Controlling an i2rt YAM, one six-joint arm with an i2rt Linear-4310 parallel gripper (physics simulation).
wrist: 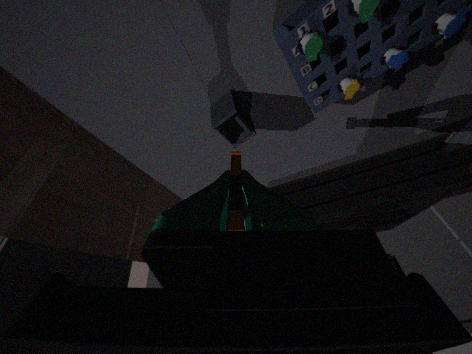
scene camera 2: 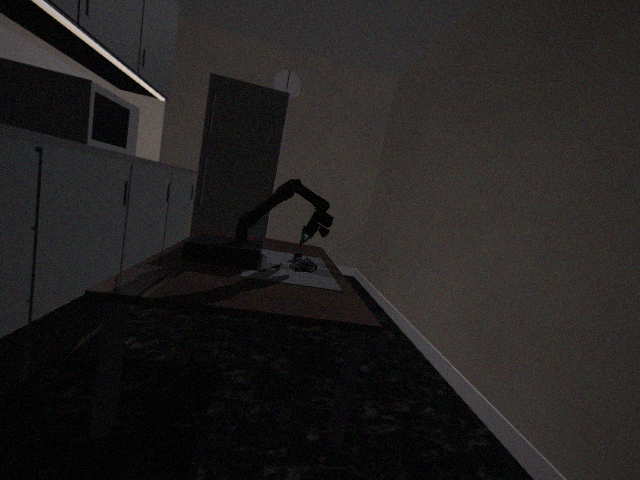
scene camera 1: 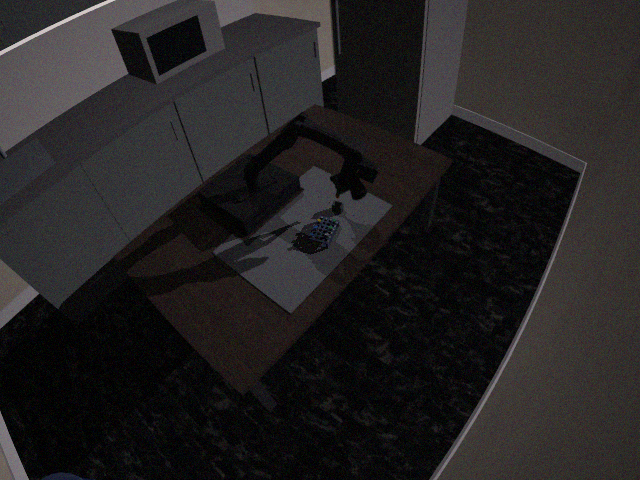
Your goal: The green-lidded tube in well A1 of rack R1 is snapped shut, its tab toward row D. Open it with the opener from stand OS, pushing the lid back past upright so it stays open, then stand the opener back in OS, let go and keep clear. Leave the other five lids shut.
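Places are measured from the arm's base along level axes (x ahead, y left, z up), in millimetres.
Pixels of known places: gripper, fingertip midpoint: [wrist: 236, 176] [scene camera 2: 302, 243] [scene camera 1: 339, 193]; arm's base at its link origin: [wrist: 352, 222] [scene camera 2: 240, 242] [scene camera 1: 255, 188].
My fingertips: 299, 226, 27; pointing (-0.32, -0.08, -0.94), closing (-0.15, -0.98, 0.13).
Note:
For each thing: its top centre in the pictures, then the offset to it from my fingertips, as dx, dy, dz. Level surfaces: height alone.
- opener at its top centre: [wrist: 244, 243] -5, +2, +48
- blue rack R1 at its top centre: [wrist: 392, 31] [scene camera 1: 322, 227] [scene camera 2: 306, 259] +53, -136, -63
- green-lidded tube at its top centre: [wrist: 313, 47] +53, -76, -63
- green lid at its top centre: [wrist: 369, 4] +72, -110, -63
- yellow lid at its top centre: [wrist: 352, 89] +12, -121, -63
- grey mat at its surface level: dz -105
- brown table at its surface level: dz -108
My gripper [wrist: 236, 176] [scene camera 1: 347, 195] [scene camera 2: 305, 237] is shut on the opener [wrist: 236, 163], a thin orange bar that sticks out past the green fingertips. It hangs a little above and short of the stand OS [wrist: 233, 114] [scene camera 1: 337, 208], a small dark block on the mat. The blue rack R1 [wrist: 286, 36] [scene camera 1: 321, 230] [scene camera 2: 302, 265] lies to the upper right in the wrist view. The green-lidded tube [wrist: 313, 46] stands in well A1 at the rack's near corner. I cannot tell whether its lid is open.
Other tubes in the rack have a green lid [wrist: 366, 8], blue lids [wrist: 396, 59] [wrist: 453, 20] and a yellow lid [wrist: 350, 87]. The rack and stand rest on a grey mat [scene camera 1: 289, 278] on a brown table [scene camera 1: 222, 320]. The arm's dark base [scene camera 1: 248, 198] stands at the left.

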